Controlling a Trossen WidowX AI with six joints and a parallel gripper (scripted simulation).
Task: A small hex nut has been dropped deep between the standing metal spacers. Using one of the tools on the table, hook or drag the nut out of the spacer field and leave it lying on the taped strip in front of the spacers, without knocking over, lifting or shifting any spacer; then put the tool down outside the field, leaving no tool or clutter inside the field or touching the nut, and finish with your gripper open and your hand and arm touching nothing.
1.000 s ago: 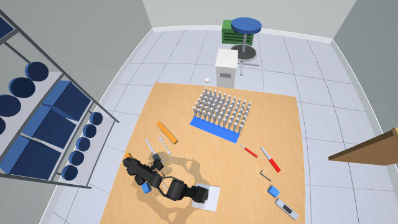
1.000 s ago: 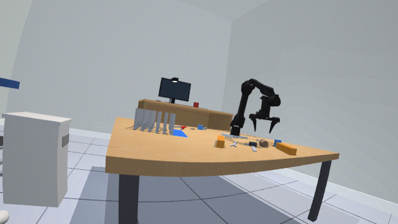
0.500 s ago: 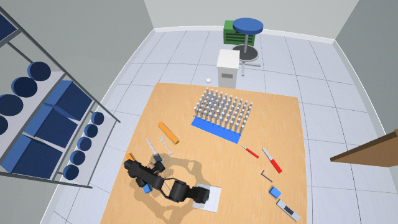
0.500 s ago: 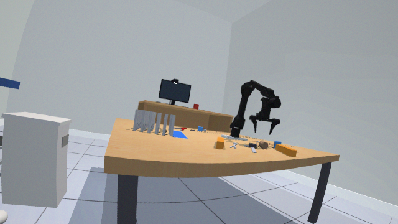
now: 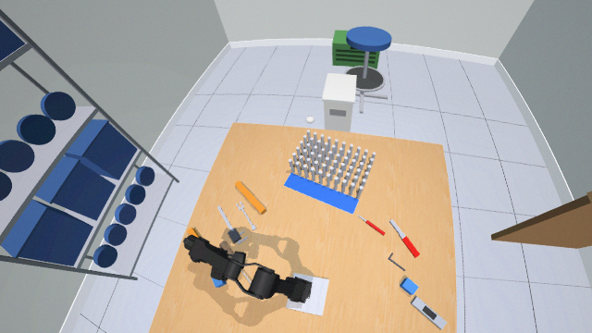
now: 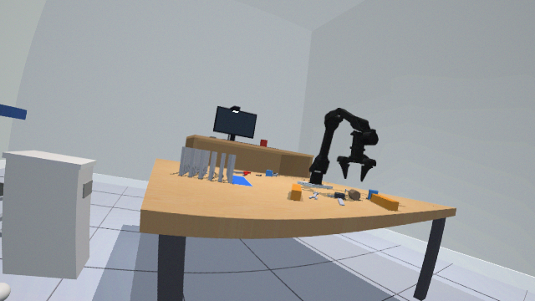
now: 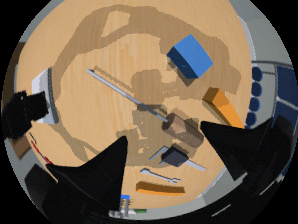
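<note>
Now: the brown-handled hook tool 60 mm below my gripper tip, 30 mm to the right of it and 20 mm behind it. From my gripper tip the other things lie so: red screwdriver 550 mm to the right, 270 mm ahead, 70 mm below; then blue taped strip 400 mm ahead, 330 mm to the right, 70 mm below; then small wrench 230 mm ahead, 70 mm below, 10 mm to the left.
</note>
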